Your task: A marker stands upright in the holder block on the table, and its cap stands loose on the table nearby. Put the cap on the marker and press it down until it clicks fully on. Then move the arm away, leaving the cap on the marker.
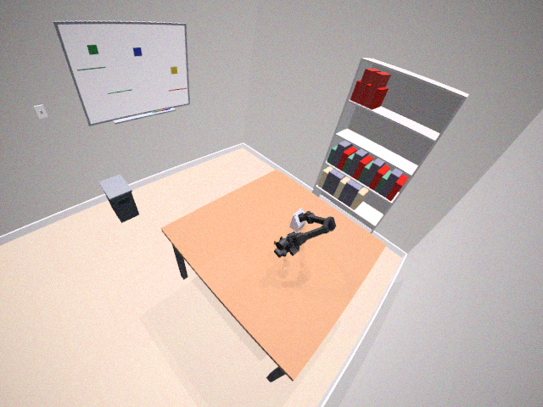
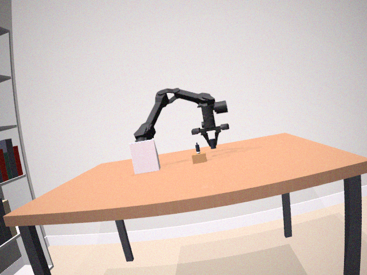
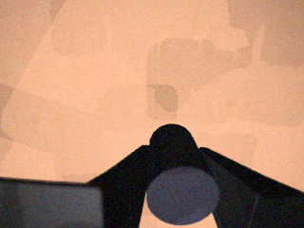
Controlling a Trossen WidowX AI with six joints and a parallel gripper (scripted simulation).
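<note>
The dark marker lies 100 mm to the right of my gripper tip, 70 mm behind it and 20 mm above it. Round my gripper tip: tan holder block: 100 mm to the right, 70 mm behind, 30 mm below; then dark cap: 10 mm above.
</note>
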